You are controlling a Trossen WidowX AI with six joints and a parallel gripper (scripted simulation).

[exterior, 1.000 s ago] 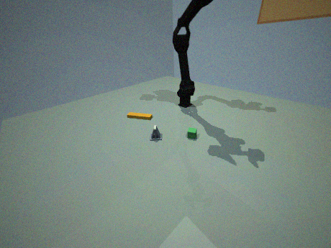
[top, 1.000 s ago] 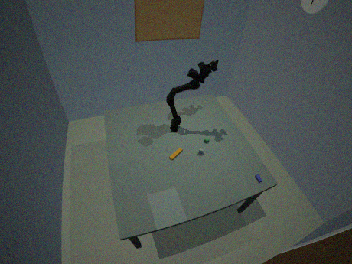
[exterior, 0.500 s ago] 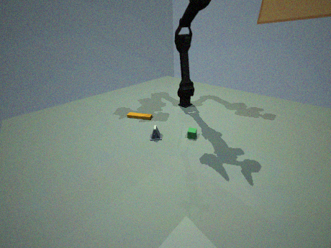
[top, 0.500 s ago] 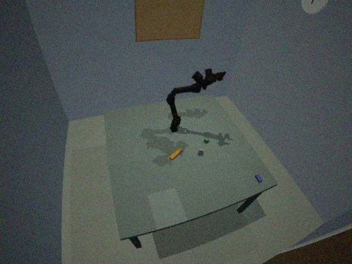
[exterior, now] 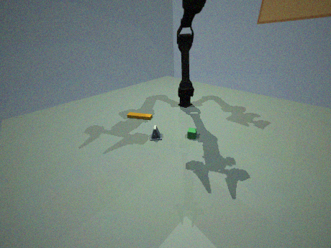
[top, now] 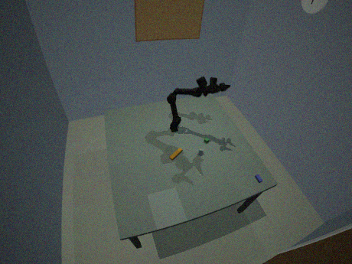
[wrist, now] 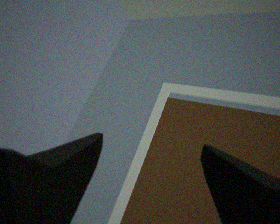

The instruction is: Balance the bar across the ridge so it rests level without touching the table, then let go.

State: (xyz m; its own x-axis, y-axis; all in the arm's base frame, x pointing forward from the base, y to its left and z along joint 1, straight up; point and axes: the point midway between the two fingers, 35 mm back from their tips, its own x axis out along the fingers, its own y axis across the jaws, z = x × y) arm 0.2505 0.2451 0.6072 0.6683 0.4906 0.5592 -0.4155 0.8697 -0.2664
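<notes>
Right now my gripper tip is 620 mm above the bar, 340 mm to the left of it and 10 mm short of it. Round my gripper tip: blue object 620 mm below, 470 mm ahead, 240 mm to the left; green cube 610 mm below, 50 mm behind, 30 mm to the right.
</notes>
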